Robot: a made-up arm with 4 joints. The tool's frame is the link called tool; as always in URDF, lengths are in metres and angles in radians. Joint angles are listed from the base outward.
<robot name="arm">
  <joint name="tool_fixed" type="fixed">
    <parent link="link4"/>
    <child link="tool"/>
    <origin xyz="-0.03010 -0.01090 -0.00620" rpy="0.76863 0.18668 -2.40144"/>
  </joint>
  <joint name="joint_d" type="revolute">
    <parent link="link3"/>
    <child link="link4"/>
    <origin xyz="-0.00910 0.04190 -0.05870"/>
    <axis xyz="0 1 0"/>
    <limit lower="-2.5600" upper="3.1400"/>
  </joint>
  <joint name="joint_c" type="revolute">
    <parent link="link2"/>
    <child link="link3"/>
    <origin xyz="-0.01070 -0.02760 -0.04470"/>
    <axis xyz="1 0 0"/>
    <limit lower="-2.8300" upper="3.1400"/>
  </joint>
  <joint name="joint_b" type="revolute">
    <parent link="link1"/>
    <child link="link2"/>
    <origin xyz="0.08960 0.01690 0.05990"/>
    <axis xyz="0 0 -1"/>
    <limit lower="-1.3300" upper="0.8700"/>
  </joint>
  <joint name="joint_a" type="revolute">
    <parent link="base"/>
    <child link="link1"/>
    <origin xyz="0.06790 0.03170 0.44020"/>
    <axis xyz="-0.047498 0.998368 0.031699"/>
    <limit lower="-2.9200" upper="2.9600"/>
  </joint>
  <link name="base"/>
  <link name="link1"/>
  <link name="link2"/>
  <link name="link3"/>
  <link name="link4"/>
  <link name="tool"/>
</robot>
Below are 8 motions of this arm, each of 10 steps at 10 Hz.
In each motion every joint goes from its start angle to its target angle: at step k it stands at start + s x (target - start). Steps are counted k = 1, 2, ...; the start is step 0. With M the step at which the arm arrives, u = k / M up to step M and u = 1 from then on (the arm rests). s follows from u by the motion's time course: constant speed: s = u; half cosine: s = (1 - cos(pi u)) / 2; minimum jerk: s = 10 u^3 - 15 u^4 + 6 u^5.
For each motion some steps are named. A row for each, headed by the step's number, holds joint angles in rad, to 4 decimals.
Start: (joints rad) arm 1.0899 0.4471 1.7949 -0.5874
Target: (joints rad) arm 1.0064 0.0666 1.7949 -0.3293
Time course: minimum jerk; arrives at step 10
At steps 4, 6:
4: 1.0634 0.3263 1.7949 -0.5055
6: 1.0329 0.1874 1.7949 -0.4112

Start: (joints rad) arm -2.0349 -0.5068 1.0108 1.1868
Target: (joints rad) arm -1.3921 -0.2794 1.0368 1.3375
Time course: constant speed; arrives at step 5
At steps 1, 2, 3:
1: -1.9063 -0.4613 1.0160 1.2169
2: -1.7778 -0.4158 1.0212 1.2471
3: -1.6492 -0.3704 1.0264 1.2772

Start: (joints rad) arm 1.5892 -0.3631 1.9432 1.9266
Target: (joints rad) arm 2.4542 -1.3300 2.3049 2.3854
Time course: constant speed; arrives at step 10
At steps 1, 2, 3, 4, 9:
1: 1.6757 -0.4598 1.9794 1.9725
2: 1.7622 -0.5565 2.0155 2.0184
3: 1.8487 -0.6532 2.0517 2.0642
4: 1.9352 -0.7499 2.0879 2.1101
9: 2.3677 -1.2333 2.2687 2.3395

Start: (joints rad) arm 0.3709 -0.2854 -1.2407 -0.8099
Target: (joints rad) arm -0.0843 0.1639 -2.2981 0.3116
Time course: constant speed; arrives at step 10
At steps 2, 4, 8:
2: 0.2799 -0.1955 -1.4522 -0.5856
4: 0.1888 -0.1057 -1.6637 -0.3613
8: 0.0067 0.0740 -2.0866 0.0873

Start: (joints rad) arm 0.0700 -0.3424 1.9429 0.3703
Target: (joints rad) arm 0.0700 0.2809 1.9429 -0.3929
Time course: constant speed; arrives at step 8
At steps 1, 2, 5, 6, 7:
1: 0.0700 -0.2645 1.9429 0.2749
2: 0.0700 -0.1866 1.9429 0.1795
5: 0.0700 0.0472 1.9429 -0.1067
6: 0.0700 0.1251 1.9429 -0.2021
7: 0.0700 0.2030 1.9429 -0.2975

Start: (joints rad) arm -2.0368 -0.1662 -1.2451 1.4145
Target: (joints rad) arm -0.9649 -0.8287 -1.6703 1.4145
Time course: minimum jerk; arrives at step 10
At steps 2, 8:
2: -1.9747 -0.2046 -1.2697 1.4145
8: -1.0270 -0.7903 -1.6457 1.4145

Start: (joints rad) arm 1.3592 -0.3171 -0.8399 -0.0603
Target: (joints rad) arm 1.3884 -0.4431 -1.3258 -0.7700
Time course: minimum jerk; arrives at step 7
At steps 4, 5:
4: 1.3777 -0.3967 -1.1470 -0.5089
5: 1.3842 -0.4249 -1.2555 -0.6673

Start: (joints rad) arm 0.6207 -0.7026 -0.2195 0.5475
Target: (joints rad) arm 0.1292 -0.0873 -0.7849 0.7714
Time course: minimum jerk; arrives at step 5
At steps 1, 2, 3, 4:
1: 0.5922 -0.6670 -0.2522 0.5605
2: 0.4647 -0.5073 -0.3990 0.6186
3: 0.2852 -0.2826 -0.6054 0.7003
4: 0.1577 -0.1229 -0.7522 0.7584

